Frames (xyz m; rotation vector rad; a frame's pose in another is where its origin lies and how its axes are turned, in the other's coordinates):
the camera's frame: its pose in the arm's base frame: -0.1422 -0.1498 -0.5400 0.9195 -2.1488 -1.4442
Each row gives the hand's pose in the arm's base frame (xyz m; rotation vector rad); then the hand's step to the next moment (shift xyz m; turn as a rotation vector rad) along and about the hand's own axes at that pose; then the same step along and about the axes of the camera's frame.
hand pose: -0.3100 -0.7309 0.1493 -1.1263 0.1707 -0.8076
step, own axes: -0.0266 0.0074 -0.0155 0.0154 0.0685 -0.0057
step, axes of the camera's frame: 0.0120 -0.0099 0.0276 -0.0262 -0.0652 -0.0052
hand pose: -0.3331 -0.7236 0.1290 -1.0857 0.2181 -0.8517
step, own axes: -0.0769 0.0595 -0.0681 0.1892 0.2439 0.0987
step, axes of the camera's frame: 0.0326 -0.0705 0.0898 -0.1977 -0.2002 -0.1608
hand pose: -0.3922 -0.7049 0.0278 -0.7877 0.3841 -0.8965
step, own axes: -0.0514 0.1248 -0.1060 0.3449 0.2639 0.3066
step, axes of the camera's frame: -0.0050 -0.1332 0.1081 -0.3445 -0.1594 -0.3722
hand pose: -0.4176 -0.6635 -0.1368 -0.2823 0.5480 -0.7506
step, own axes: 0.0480 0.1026 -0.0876 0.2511 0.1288 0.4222
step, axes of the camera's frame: -0.0453 -0.1260 0.0508 -0.2877 0.0280 -0.4176
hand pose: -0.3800 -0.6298 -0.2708 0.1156 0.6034 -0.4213
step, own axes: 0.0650 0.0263 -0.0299 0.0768 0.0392 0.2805
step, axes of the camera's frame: -0.0340 -0.0682 0.0019 -0.1247 0.0899 -0.2500
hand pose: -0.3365 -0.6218 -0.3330 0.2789 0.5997 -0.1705
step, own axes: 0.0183 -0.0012 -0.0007 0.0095 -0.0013 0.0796
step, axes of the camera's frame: -0.0080 -0.0153 -0.0062 -0.0187 0.0308 -0.0716
